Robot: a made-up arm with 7 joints. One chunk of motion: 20 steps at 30 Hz.
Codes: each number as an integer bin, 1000 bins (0 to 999) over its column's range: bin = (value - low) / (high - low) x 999, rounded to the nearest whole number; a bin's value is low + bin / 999 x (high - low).
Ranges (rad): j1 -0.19..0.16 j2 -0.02..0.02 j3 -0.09..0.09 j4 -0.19..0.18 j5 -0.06..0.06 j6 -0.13..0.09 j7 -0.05..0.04
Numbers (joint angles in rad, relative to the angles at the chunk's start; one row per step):
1: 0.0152 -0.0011 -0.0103 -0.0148 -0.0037 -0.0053 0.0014
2: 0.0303 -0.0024 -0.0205 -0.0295 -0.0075 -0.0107 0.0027
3: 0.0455 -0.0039 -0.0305 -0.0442 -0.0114 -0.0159 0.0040
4: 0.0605 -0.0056 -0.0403 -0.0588 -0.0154 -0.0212 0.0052
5: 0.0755 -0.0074 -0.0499 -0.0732 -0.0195 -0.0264 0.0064
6: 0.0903 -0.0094 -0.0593 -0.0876 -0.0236 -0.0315 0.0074
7: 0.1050 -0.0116 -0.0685 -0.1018 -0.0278 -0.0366 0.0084
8: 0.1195 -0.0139 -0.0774 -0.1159 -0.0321 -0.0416 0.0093
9: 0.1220 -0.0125 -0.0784 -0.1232 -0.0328 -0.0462 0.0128
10: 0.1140 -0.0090 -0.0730 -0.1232 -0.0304 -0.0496 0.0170
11: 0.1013 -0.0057 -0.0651 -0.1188 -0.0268 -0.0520 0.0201
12: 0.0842 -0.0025 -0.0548 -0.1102 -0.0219 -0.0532 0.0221
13: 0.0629 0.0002 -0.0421 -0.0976 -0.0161 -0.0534 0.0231
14: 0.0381 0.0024 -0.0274 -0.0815 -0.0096 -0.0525 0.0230
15: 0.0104 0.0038 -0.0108 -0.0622 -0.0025 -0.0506 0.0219
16: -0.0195 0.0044 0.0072 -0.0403 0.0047 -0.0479 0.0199
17: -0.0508 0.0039 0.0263 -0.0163 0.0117 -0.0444 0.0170
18: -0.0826 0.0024 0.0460 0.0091 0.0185 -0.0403 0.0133
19: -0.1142 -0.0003 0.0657 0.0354 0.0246 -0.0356 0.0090
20: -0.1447 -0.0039 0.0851 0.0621 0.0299 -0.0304 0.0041
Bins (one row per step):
1: 586 472 442 473 469 566 571
2: 629 440 386 433 437 542 585
3: 672 402 330 394 405 518 599
4: 715 360 276 354 371 494 613
5: 758 315 223 315 337 470 626
6: 800 265 170 276 303 447 637
7: 842 210 119 238 268 424 648
8: 883 152 70 200 232 401 658
9: 891 187 64 180 226 381 697
10: 868 275 94 180 246 365 744
11: 831 357 138 192 276 354 778
12: 783 437 195 215 317 349 800
13: 722 504 266 249 365 348 811
14: 651 559 347 293 420 352 810
15: 572 594 440 345 479 361 798
16: 487 609 539 404 539 373 776
17: 397 597 645 469 597 389 744
18: 307 559 755 538 654 407 703
19: 216 492 864 609 704 429 655
20: 129 402 972 681 748 452 601

